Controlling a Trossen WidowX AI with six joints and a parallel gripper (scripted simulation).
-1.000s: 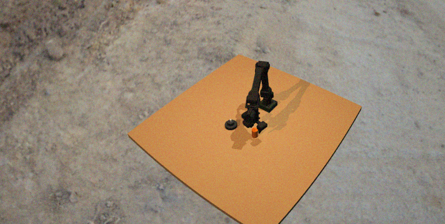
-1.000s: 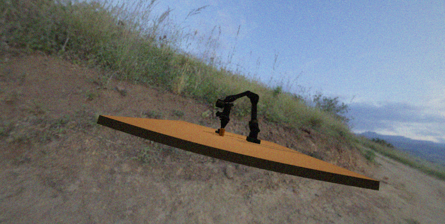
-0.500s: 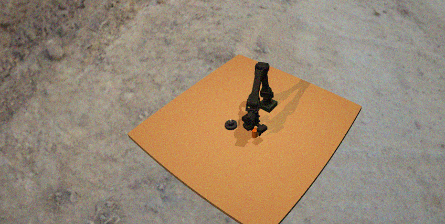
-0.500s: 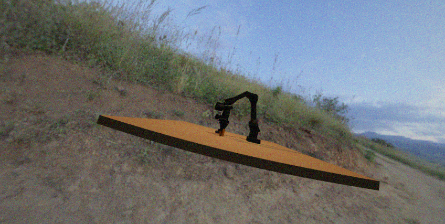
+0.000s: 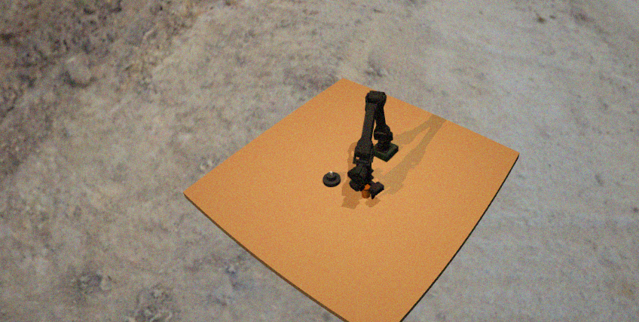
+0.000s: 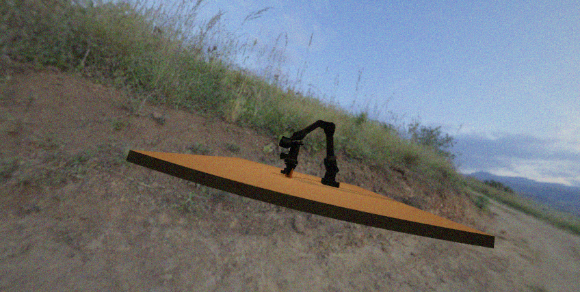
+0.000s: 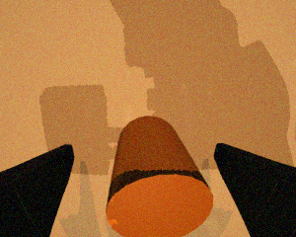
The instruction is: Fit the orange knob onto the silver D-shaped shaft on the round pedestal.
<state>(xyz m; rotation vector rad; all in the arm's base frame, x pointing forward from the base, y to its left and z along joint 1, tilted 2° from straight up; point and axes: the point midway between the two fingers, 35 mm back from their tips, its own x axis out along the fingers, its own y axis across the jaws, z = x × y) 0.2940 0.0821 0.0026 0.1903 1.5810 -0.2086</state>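
Right now the round pedestal is 200 mm to the right of my gripper tip and 20 mm above it. Also, from my gripper tip: orange knob (30 mm above).
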